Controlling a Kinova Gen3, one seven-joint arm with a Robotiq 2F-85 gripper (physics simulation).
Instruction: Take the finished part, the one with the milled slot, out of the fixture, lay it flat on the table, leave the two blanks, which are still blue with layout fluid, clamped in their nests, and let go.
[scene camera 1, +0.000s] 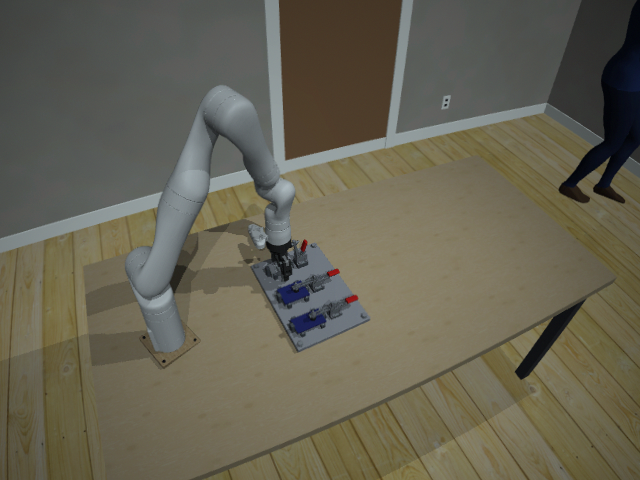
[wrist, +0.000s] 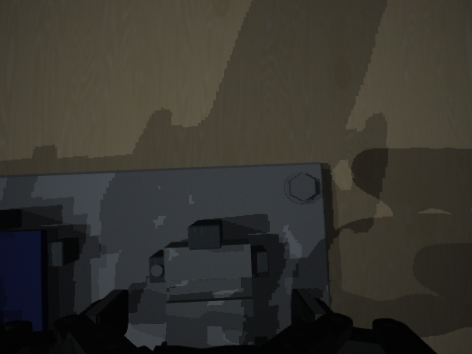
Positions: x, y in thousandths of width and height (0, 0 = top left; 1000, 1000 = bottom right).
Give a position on a finished part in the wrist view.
444, 823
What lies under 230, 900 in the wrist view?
The gripper.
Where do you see a stop block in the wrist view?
431, 662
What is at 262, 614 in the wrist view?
A fixture plate.
